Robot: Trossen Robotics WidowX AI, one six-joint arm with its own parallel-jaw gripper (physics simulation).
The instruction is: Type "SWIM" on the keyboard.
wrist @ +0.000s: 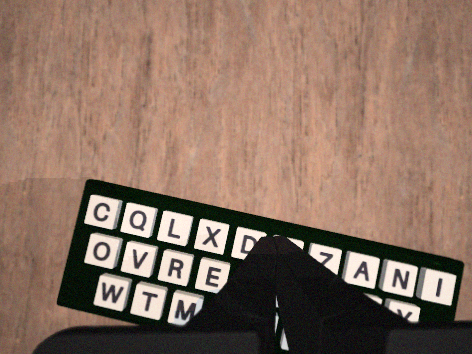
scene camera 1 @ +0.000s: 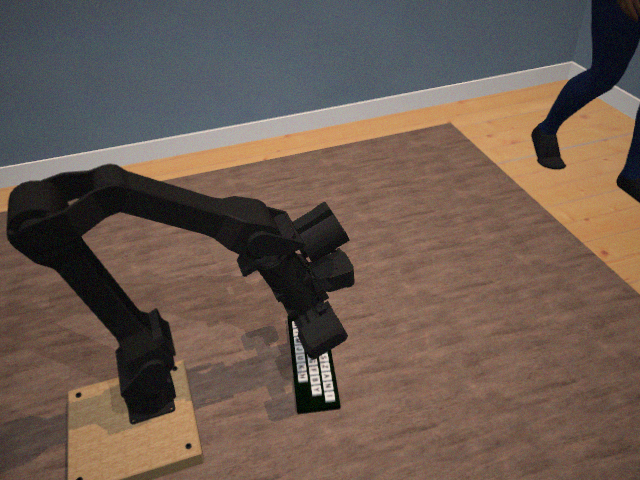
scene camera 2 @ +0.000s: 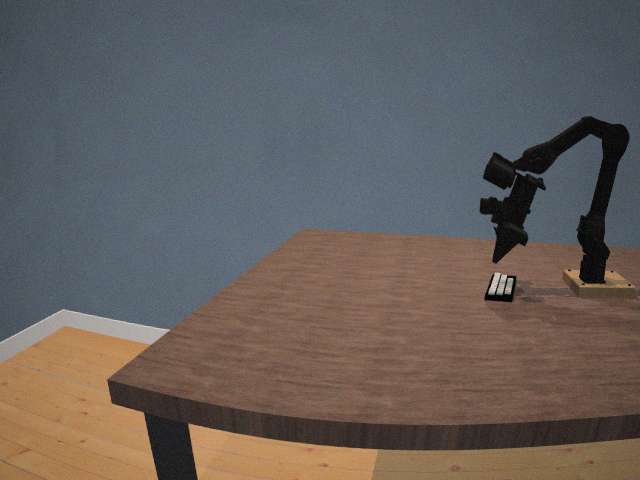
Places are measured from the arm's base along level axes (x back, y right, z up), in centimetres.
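Where they show: gripper, fingertip midpoint: (wrist: 272, 248) (scene camera 2: 494, 262); arm's base, link origin: (scene camera 1: 150, 400) (scene camera 2: 592, 280).
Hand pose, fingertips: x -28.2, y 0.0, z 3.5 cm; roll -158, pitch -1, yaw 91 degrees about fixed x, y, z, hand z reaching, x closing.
Note:
Each offset is from my fingertips to the top centre of the thing. Level surfaces: height alone.
The dark green keyboard @(dx +2.6, dy -0.3, dz -4.4 cm) (scene camera 1: 316, 402) (scene camera 2: 498, 298) (wrist: 73, 286) with white letter keys lies flat on the table. My gripper (scene camera 1: 313, 352) (scene camera 2: 495, 261) (wrist: 272, 248) is shut and empty. In scene camera 2 its tips point down, a small gap above the keyboard. In the wrist view the tips overlap the S key @(dx +1.0, dy +1.1, dz -4.4 cm) (wrist: 296, 244), between D and Z, and hide most of it. The W key @(dx +2.8, dy -7.5, dz -4.4 cm) (wrist: 112, 292) and the M key @(dx +3.6, dy -3.9, dz -4.4 cm) (wrist: 185, 308) show at the lower left, M partly covered by a finger. The I key @(dx +2.7, dy +8.3, dz -4.4 cm) (wrist: 437, 286) is at the right end of the top row.
The brown wooden table @(dz -6.1 cm) (scene camera 1: 439, 310) (scene camera 2: 336, 330) carries the keyboard and the arm's light wooden base plate (scene camera 1: 134, 449) (scene camera 2: 607, 290). A person's legs (scene camera 1: 578, 98) in dark blue stand on the floor beyond the table's right edge in scene camera 1.

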